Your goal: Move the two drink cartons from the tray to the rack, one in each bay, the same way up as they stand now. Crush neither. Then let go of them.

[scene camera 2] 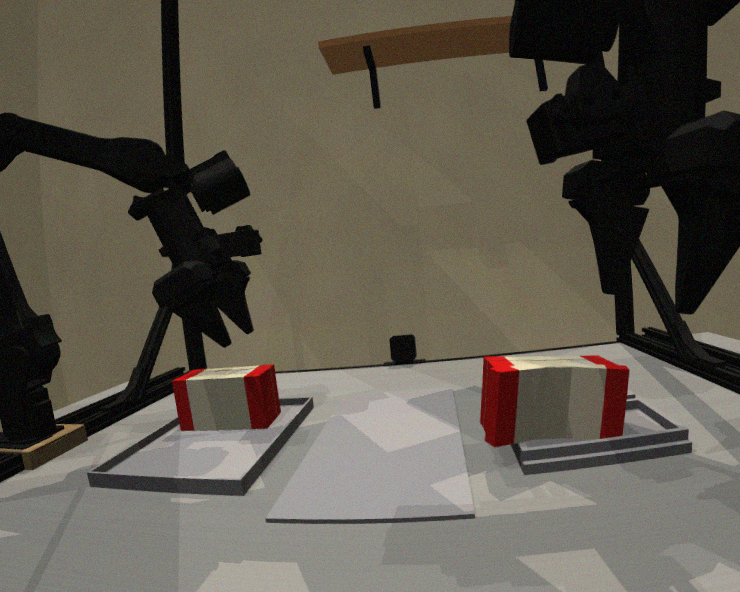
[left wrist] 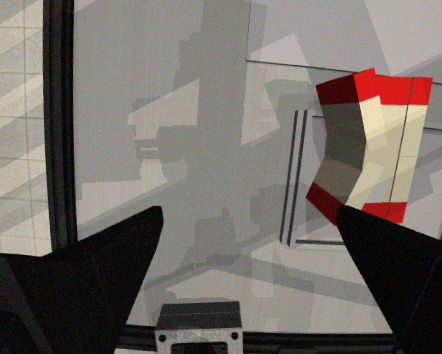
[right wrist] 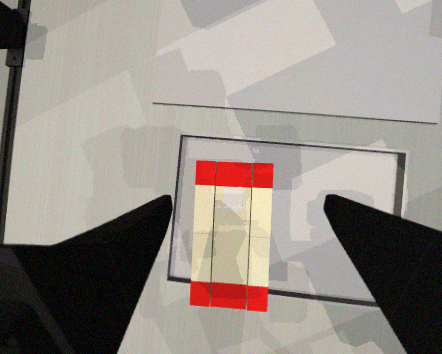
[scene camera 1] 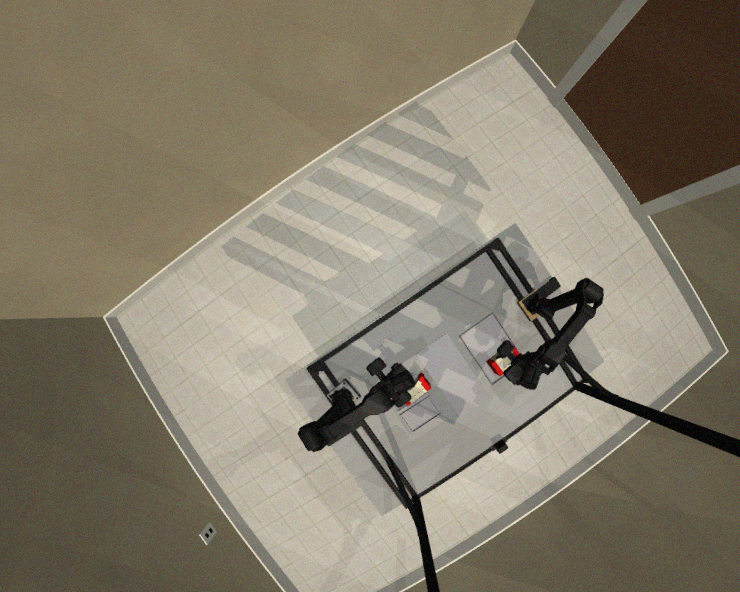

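Seen in the pictures: left gripper, between the fingertips: (scene camera 2: 641,302) (left wrist: 249,214); right gripper, between the fingertips: (scene camera 2: 240,338) (right wrist: 247,201) (scene camera 1: 503,366); left arm's base, origin of its link: (scene camera 1: 343,397); right arm's base, origin of its link: (scene camera 2: 30,436) (scene camera 1: 534,304).
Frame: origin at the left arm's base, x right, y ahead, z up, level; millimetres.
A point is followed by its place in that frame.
Observation:
One red-and-cream carton (scene camera 1: 422,386) @(z 44, x 167, y 279 mm) (scene camera 2: 555,395) @(z 14, x 147, y 246 mm) (left wrist: 390,145) @(z 41, x 168, y 250 mm) stands in the rack (scene camera 2: 654,437) @(z -27, x 112, y 167 mm) (left wrist: 292,200) @(z -34, x 114, y 187 mm), in the bay at the left of the left wrist view; one of its sides is bent inward. The other carton (scene camera 1: 497,364) @(z 30, x 307, y 567 mm) (scene camera 2: 225,401) @(z 0, x 292, y 597 mm) (right wrist: 232,235) @(z 30, x 323, y 606 mm) stands in the tray (scene camera 2: 166,484) @(z -35, x 138, y 611 mm) (right wrist: 400,185) @(z -32, x 137, y 571 mm), near one end; its visible faces look straight. My left gripper (scene camera 2: 648,302) @(z 104, x 46, y 221 mm) (left wrist: 249,214) @(z 104, x 46, y 221 mm) is open and empty, raised above the table and off to one side of the rack carton. My right gripper (scene camera 2: 239,338) @(z 74, x 314, y 574 mm) (right wrist: 247,201) @(z 74, x 314, y 574 mm) is open above the tray carton, which shows between its fingers, lower down.
A thin pale panel (scene camera 2: 370,487) (right wrist: 300,75) lies on the table between tray and rack. A small black box (scene camera 2: 402,347) @(z -10, x 598, y 361 mm) sits at the table's far edge. A wooden shelf (scene camera 2: 419,46) is high on the wall. Dark frame rails edge the table.

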